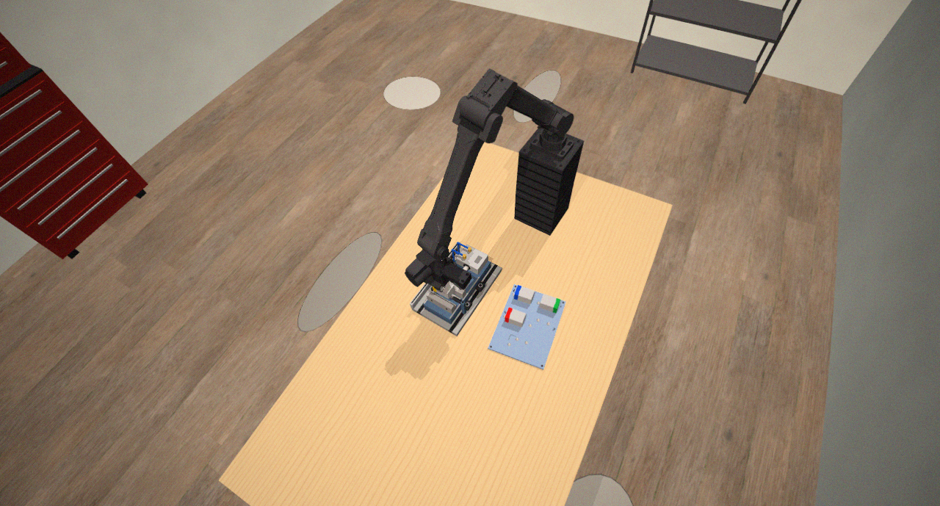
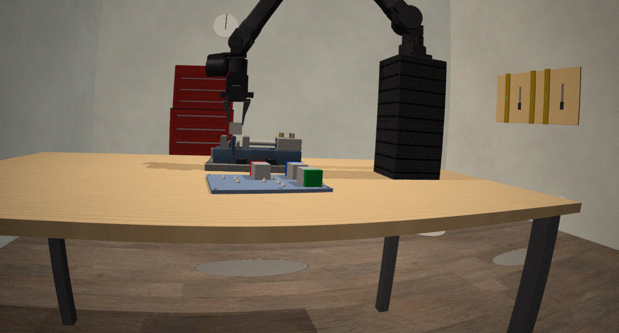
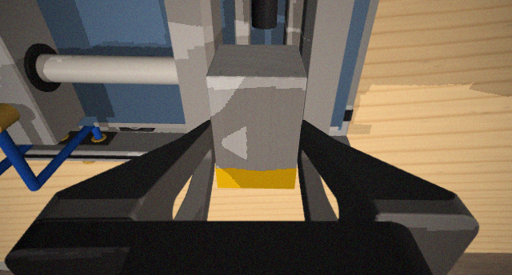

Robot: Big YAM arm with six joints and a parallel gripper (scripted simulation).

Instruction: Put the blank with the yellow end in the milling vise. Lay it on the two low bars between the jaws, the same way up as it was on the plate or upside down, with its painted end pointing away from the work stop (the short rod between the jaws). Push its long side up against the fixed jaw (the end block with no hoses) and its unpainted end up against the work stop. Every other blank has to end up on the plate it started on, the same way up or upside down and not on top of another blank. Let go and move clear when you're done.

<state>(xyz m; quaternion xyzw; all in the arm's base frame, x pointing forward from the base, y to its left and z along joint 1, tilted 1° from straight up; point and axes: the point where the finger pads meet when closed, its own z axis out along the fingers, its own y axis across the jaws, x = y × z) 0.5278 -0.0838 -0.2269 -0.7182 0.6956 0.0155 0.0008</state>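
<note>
My hand is 20 mm above the yellow-ended blank. From my hand the other things lie so: work stop rod (50 mm to the left, 50 mm below); fixed jaw (60 mm below, 30 mm ahead, 10 mm to the left); moving jaw (60 mm below, 30 mm behind, 10 mm to the left).
</note>
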